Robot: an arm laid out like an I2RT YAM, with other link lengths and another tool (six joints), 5 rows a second.
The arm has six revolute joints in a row. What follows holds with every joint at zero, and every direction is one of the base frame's. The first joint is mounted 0.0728 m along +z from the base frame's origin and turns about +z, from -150 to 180 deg. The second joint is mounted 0.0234 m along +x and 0.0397 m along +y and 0.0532 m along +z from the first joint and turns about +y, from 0 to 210 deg. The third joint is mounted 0.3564 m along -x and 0.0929 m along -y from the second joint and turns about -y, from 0 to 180 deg. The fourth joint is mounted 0.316 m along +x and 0.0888 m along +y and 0.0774 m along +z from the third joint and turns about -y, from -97 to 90 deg. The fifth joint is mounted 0.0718 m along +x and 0.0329 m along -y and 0.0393 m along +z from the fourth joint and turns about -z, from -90 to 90 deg. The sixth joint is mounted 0.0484 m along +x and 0.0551 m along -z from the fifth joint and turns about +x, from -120 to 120 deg. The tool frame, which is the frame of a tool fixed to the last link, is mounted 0.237 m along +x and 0.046 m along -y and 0.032 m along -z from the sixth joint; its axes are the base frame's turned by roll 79.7, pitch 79.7 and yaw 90 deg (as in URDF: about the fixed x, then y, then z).
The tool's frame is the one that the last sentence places.
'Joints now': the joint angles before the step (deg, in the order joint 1, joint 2, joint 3, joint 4, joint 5, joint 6). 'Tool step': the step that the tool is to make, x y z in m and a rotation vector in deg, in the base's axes. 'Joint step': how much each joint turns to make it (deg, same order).
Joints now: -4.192, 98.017, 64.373, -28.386, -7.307, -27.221
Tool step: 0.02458, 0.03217, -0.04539, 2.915, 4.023, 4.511
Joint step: 1.608, 9.210, 4.965, -0.179, -3.668, -1.473
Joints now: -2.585, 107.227, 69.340, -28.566, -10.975, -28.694
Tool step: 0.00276, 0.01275, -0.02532, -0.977, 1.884, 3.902
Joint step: 1.350, 3.552, 0.786, 0.381, -0.009, -2.806
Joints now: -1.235, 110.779, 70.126, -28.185, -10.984, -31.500
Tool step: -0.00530, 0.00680, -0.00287, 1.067, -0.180, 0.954
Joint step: -0.014, -0.654, -1.573, 0.969, -1.348, -0.526
